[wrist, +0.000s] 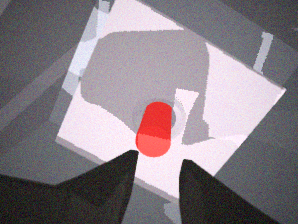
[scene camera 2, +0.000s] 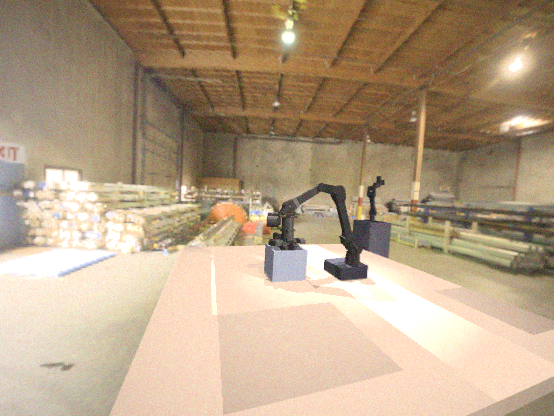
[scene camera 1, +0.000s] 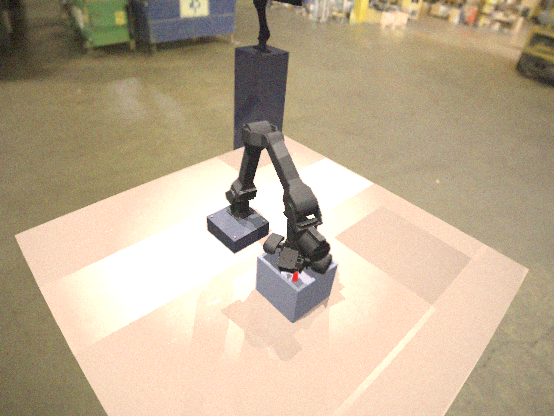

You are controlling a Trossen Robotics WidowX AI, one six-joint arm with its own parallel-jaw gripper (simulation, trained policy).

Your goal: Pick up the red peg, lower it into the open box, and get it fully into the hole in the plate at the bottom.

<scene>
grey-blue box: wrist 51,51; scene camera 2 281,266; scene camera 1 293,302
</scene>
